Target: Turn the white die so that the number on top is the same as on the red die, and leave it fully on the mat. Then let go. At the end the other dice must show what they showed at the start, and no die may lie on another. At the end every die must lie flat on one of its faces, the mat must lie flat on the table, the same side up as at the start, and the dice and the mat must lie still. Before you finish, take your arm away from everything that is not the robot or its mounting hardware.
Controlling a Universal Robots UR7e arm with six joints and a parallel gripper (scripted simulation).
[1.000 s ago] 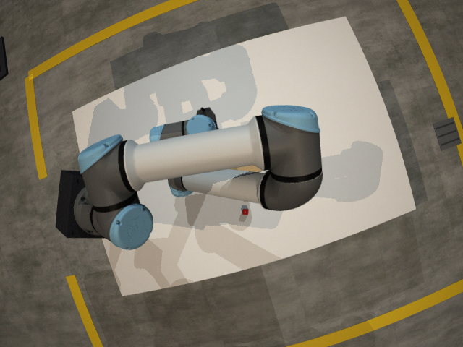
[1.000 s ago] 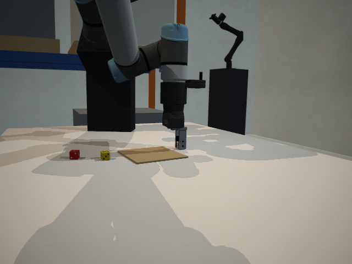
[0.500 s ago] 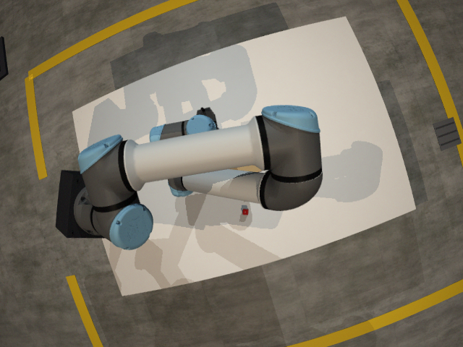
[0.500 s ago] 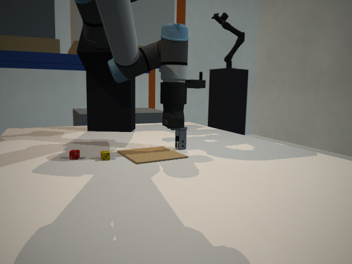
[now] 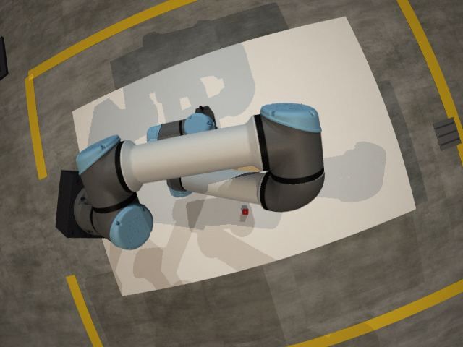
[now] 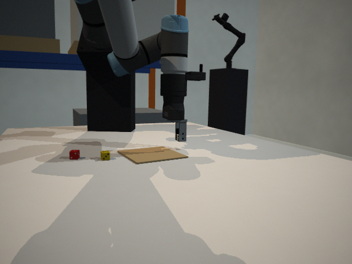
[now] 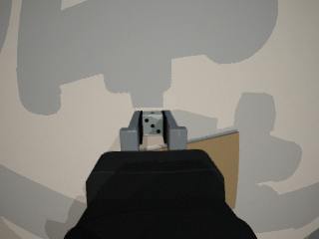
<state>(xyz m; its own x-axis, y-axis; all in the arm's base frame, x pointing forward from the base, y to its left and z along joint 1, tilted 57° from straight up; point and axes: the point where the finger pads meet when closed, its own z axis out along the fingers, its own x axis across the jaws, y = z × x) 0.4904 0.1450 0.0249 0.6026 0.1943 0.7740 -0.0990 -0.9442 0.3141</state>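
Right now the tan mat is 40 mm ahead of my hand, 110 mm to the right of it and 40 mm below it. Also, from my hand: yellow die (30 mm ahead, 230 mm to the right, 30 mm below); red die (10 mm behind, 300 mm to the right, 30 mm below); white die (10 mm below).
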